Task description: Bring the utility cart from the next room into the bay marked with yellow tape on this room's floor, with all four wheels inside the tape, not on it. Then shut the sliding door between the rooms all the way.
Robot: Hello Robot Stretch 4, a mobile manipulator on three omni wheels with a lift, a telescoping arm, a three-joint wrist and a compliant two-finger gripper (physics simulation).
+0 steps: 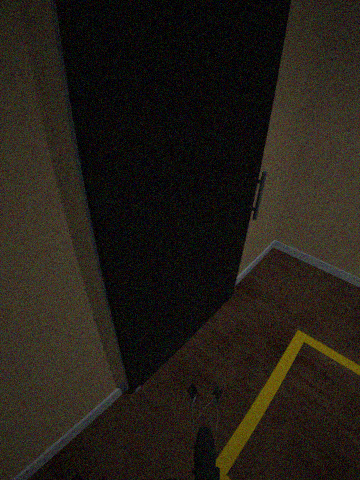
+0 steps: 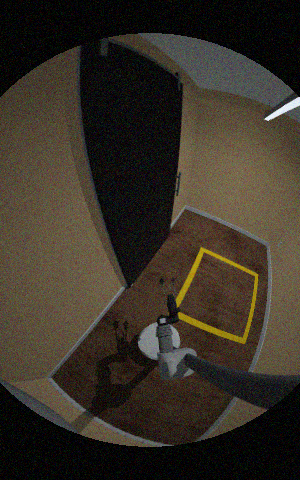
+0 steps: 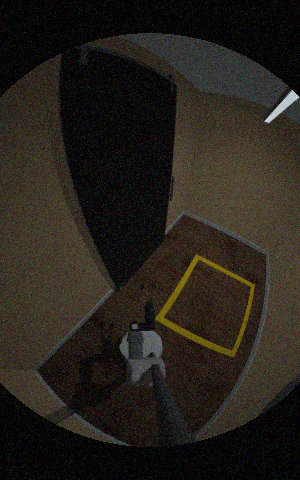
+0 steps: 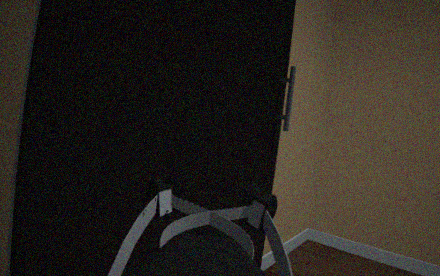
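Seen in the pictures: gripper, fingertip midpoint: [image 1: 204, 384] [image 2: 166, 277] [image 3: 147, 283] [image 4: 212, 193]; robot's base at its link origin: [image 2: 157, 340].
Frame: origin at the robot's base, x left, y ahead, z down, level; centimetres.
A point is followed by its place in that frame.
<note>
The sliding door [image 1: 170, 165] @[x 8.3, y 92.6, z -124.7 cm] [image 2: 135, 145] @[x 7.6, y 93.5, z -142.5 cm] [image 3: 120, 155] @[x 6.8, y 94.5, z -138.4 cm] [image 4: 150, 100] @[x 10.3, y 89.9, z -77.1 cm] shows as a tall, almost black panel. Its bar handle [image 1: 259, 195] @[x -38.5, y 142.8, z -93.4 cm] [image 2: 178, 184] @[x -39.0, y 142.8, z -91.8 cm] [image 3: 171, 189] @[x -38.8, y 143.2, z -91.0 cm] [image 4: 289, 98] @[x -38.5, y 142.7, z -92.0 cm] stands out at the right edge. Whether the panel covers the whole doorway, I cannot tell. Yellow tape [image 1: 263, 400] @[x -50.1, y 70.2, z 2.7 cm] [image 2: 212, 329] @[x -65.0, y -2.1, z 2.6 cm] [image 3: 195, 337] @[x -60.2, y 2.1, z 2.7 cm] outlines a four-sided bay on the dark wood floor, right of my arm. My gripper [image 1: 204, 392] [image 2: 167, 281] @[x -8.6, y 48.3, z -64.7 cm] [image 3: 147, 287] @[x -8.6, y 48.3, z -64.7 cm] [image 4: 212, 193] @[x -8.6, y 48.3, z -64.7 cm] is open and empty, in front of the door and left of the bay, apart from the handle. The utility cart does not show.
A beige wall with a pale baseboard [image 1: 70, 434] @[x 53.8, y 41.4, z -4.1 cm] [image 2: 87, 332] @[x 79.0, y 9.1, z -1.5 cm] [image 3: 75, 328] @[x 76.8, y 12.0, z -2.5 cm] runs left of the door. Another baseboard [image 1: 320, 261] @[x -129.0, y 196.4, z -5.5 cm] [image 2: 227, 224] @[x -166.8, y 166.5, z -1.0 cm] [image 3: 227, 232] @[x -169.4, y 164.6, z -1.1 cm] [image 4: 365, 250] @[x -124.0, y 199.8, z -2.6 cm] runs behind the bay. My white round base [image 2: 147, 342] @[x 10.9, y -0.1, z -18.7 cm] stands near the bay's near-left corner. The light is dim.
</note>
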